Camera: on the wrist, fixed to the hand. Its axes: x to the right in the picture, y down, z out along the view.
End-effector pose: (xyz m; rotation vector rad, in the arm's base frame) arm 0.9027 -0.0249 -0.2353 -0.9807 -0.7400 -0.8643
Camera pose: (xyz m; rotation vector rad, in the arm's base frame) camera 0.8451 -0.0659 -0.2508 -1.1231 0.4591 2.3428
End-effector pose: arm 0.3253 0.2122 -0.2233 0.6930 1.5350 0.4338
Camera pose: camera 0.2808 0.1564 -0.2350 2.2039 -1.6049 1.4767
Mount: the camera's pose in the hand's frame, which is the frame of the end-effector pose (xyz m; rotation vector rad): -0.0286 -0.0564 -0.0352 -0.1003 1.0434 -2.9007
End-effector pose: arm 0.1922 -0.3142 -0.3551 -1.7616 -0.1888 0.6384
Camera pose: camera 0.1975 -0.3401 -0.2877 -0.1538 -1.4048 -2.1580
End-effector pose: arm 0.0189 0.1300 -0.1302 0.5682 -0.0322 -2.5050
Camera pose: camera 0.0251 0.1961 -0.1591 -0.6811 -0.6822 0.4638
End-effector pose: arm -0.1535 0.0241 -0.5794 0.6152 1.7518 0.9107
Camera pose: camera -0.1758 -0.0407 -0.6028 -2.3837 1.2238 -1.0439
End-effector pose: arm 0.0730 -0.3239 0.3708 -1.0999 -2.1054 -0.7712
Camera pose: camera 0.0469 -0.3905 0.3599 -2.5874 0.9340 1.4778
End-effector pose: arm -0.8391 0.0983 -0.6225 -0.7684 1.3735 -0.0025
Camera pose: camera -0.8526 0.0505 -0.5698 1.7139 0.1915 2.1249
